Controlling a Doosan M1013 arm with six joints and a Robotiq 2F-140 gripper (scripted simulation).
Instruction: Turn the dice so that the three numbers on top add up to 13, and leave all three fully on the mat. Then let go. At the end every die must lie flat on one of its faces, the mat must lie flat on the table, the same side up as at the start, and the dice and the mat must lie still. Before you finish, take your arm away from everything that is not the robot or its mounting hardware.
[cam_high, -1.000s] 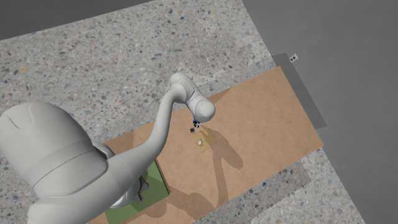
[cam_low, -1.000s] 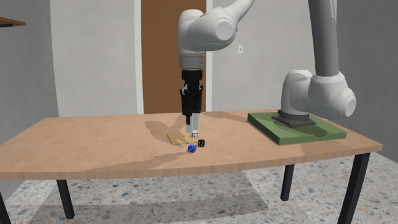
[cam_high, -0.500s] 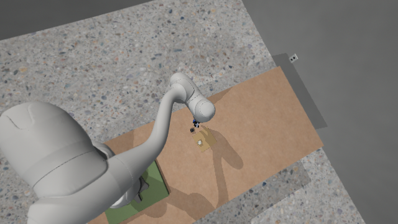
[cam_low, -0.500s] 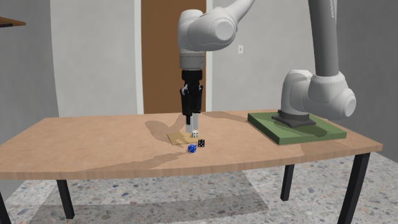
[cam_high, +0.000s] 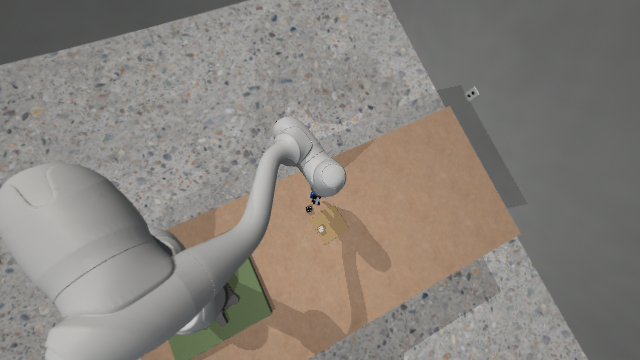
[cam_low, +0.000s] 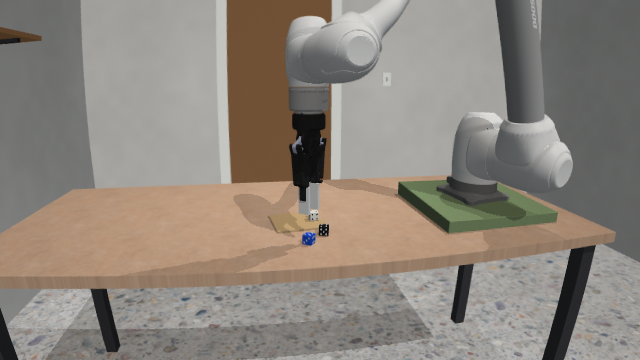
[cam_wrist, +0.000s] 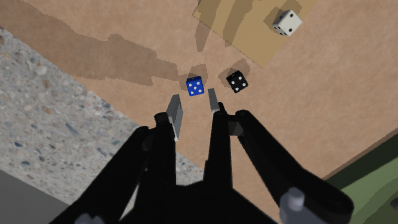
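The blue die lies 100 mm below my hand. Round my hand: white die: 60 mm behind, 150 mm to the right, 100 mm below; then tan mat: 10 mm behind, 160 mm to the right, 110 mm below; then black die: 50 mm behind, 40 mm to the right, 100 mm below.
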